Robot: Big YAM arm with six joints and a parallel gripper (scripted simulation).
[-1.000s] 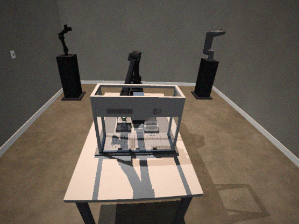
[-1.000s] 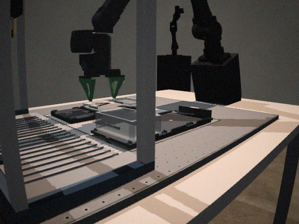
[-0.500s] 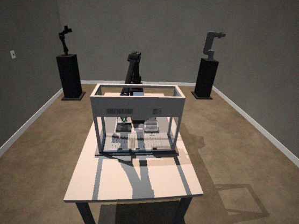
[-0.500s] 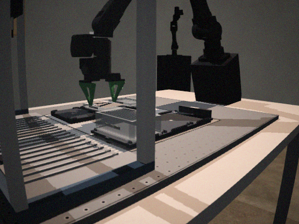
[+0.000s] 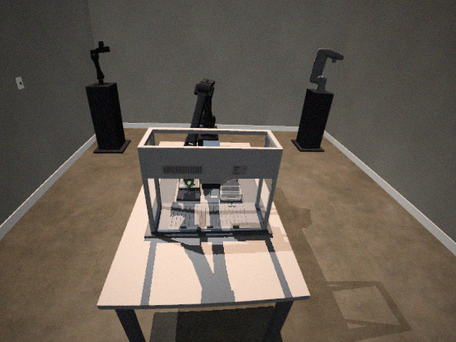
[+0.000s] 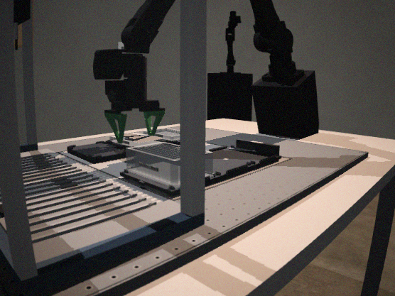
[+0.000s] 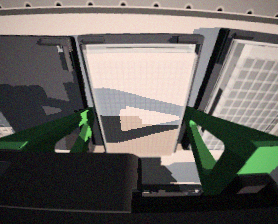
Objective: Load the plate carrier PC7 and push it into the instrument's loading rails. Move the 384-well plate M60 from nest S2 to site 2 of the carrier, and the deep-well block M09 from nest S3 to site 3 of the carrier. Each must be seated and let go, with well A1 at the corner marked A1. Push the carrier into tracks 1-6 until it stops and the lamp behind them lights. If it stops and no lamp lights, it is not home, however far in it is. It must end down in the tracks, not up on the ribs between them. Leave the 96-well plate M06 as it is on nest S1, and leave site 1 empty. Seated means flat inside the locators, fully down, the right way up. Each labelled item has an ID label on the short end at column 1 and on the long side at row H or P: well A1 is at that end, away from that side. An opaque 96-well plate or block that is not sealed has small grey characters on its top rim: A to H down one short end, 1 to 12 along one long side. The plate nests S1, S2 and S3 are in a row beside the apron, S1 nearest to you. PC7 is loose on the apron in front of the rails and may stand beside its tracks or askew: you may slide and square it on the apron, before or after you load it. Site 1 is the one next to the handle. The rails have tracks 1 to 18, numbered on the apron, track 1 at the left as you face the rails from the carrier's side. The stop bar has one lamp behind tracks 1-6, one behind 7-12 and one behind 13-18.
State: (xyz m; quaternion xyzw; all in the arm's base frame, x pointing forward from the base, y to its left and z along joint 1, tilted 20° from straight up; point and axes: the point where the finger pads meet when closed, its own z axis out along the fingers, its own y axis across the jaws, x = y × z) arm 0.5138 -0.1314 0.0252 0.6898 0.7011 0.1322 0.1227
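Right now the carrier PC7 is 2 cm ahead of my hand, 26 cm to the left of it and 1 cm below it. The rest, counted from my hand: deep-well block M09: 12 cm ahead, 26 cm to the left; then nest S3: 11 cm ahead, 2 cm below; then grey frame post: 22 cm ahead, 41 cm to the left, 22 cm above.
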